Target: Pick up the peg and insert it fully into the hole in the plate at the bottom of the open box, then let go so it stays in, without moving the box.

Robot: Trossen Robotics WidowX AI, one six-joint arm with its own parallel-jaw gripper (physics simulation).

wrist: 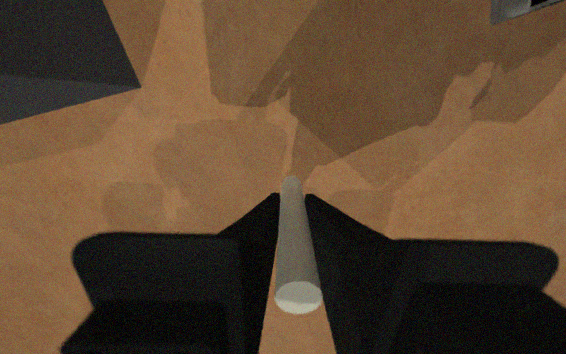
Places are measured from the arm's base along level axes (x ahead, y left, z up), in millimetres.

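Pixels of known places: gripper, fingertip midpoint: (pixel 291 200).
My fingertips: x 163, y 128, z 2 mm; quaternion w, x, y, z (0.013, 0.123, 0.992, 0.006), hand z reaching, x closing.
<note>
Behind a point stands the place of what it marks.
The pale grey round peg (pixel 296 245) @(x 162, y 122, z 44 mm) stands roughly upright between the two black fingers, its light top face toward the camera and its far end just past the fingertips. My gripper (pixel 291 200) @(x 163, y 128, z 2 mm) is shut on the peg. Whether the peg's far end touches the table cannot be told. A corner of a dark box (pixel 60 42) @(x 235, y 38, z 12 mm) shows at the upper left in the wrist view, away from the gripper. The plate's hole does not show.
Part of a grey metal object (pixel 506 11) @(x 49, y 59, z -14 mm) shows at the top right edge. The brown table top (pixel 475 200) @(x 39, y 166, z -22 mm) lies below the gripper, with overlapping shadows across it between the two objects.
</note>
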